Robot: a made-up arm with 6 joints. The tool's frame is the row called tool. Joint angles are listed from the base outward. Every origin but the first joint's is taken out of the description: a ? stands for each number. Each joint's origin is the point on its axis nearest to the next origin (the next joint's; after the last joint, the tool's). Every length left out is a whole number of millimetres.
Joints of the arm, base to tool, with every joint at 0 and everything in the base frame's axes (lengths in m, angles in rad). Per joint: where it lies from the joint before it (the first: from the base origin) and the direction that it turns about. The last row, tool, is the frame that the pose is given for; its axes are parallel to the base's.
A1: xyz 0 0 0.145 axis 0 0 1
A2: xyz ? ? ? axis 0 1 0
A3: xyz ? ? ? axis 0 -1 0
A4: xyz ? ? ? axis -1 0 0
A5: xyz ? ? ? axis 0 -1 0
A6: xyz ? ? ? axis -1 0 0
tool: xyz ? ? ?
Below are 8 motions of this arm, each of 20 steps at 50 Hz.
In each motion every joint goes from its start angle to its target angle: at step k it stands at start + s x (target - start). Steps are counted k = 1, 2, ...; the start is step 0. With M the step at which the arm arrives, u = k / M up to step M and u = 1 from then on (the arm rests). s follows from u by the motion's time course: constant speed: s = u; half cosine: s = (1 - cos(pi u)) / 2; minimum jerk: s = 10 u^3 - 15 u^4 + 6 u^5.
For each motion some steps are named. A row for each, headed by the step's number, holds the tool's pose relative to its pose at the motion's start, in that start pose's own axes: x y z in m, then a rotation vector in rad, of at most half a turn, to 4 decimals.
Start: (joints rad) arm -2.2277 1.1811 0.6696 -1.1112 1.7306 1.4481
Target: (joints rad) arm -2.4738 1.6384 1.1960 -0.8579 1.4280 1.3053
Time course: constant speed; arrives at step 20
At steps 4, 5, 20:
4: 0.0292 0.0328 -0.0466 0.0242 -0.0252 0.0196
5: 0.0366 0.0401 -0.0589 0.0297 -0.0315 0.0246
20: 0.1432 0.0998 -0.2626 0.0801 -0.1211 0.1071

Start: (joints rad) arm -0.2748 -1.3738 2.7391 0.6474 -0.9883 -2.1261
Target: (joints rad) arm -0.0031 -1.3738 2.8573 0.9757 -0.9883 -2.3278
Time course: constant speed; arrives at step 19
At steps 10, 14, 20:
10: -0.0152 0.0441 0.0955 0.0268 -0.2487 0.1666
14: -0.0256 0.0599 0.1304 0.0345 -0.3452 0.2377
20: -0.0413 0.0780 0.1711 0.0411 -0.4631 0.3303

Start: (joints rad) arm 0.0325 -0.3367 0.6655 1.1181 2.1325 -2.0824
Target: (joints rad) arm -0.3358 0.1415 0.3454 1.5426 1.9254 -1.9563
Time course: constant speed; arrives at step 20
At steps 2, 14, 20:
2: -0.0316 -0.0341 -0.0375 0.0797 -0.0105 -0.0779
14: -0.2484 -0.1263 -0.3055 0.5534 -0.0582 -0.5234
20: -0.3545 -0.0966 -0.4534 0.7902 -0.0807 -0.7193

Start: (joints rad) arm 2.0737 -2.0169 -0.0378 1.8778 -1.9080 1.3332
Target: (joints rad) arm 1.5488 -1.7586 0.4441 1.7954 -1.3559 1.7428
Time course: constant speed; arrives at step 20
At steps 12, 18, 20:
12: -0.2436 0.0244 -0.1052 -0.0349 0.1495 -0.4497
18: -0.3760 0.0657 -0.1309 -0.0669 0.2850 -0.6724
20: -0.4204 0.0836 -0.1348 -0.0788 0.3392 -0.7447

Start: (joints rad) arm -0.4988 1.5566 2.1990 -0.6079 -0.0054 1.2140
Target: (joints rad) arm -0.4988 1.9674 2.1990 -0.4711 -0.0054 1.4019
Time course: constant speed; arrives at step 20
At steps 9, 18, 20:
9: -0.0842 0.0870 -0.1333 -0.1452 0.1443 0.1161
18: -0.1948 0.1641 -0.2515 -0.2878 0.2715 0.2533
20: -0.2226 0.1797 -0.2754 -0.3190 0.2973 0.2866

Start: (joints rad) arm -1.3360 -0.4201 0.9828 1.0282 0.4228 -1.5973
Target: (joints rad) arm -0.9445 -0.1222 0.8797 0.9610 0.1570 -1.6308
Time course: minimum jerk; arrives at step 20
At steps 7, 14, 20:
7: 0.0021 -0.0680 -0.0662 0.1403 0.0405 -0.0962
14: 0.0024 -0.1724 -0.2780 0.4821 0.1987 -0.3150
20: 0.0013 -0.1816 -0.3417 0.5686 0.2552 -0.3666

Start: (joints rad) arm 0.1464 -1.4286 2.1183 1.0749 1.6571 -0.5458
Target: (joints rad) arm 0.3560 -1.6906 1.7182 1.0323 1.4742 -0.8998
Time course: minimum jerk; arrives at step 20
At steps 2, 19, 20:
2: -0.0014 -0.0013 0.0002 0.0033 0.0032 -0.0016
19: -0.1560 -0.1400 0.0628 0.3699 0.3367 -0.2606
20: -0.1561 -0.1401 0.0629 0.3703 0.3371 -0.2610

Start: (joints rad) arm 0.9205 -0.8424 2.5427 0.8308 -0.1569 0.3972
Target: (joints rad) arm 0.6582 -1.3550 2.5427 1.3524 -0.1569 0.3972
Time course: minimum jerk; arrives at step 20
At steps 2, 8, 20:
2: 0.0009 -0.0030 0.0038 -0.0036 -0.0033 -0.0040
8: 0.0153 -0.1116 0.1398 -0.1242 -0.1103 -0.1560
20: -0.0637 -0.3536 0.4097 -0.3219 -0.2539 -0.5425

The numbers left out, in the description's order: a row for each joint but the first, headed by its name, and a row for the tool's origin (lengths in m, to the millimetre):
A2: 0 0 0
A3: 0 0 0.513
A4: 0.523 0 0
A5: 0 -0.141 0
A6: 0 0 0
tool: 0 0 0

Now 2 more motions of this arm.
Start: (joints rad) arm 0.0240 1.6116 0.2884 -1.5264 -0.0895 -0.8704
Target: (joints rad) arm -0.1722 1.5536 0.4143 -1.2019 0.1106 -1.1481
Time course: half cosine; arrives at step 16
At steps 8, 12, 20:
8: -0.0123 0.0901 0.0149 0.0669 -0.0138 0.1628
12: -0.0264 0.1548 0.0315 0.1170 -0.0179 0.2893
20: -0.0337 0.1816 0.0399 0.1380 -0.0181 0.3441

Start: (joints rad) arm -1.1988 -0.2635 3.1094 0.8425 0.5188 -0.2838
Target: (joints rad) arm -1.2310 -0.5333 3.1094 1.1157 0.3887 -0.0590
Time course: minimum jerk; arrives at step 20
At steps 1, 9, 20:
1: 0.0002 -0.0001 0.0001 -0.0006 -0.0001 0.0000
9: 0.0670 -0.0282 0.0436 -0.2229 -0.0290 -0.0116
20: 0.1525 -0.0674 0.1193 -0.5489 -0.0593 -0.0641

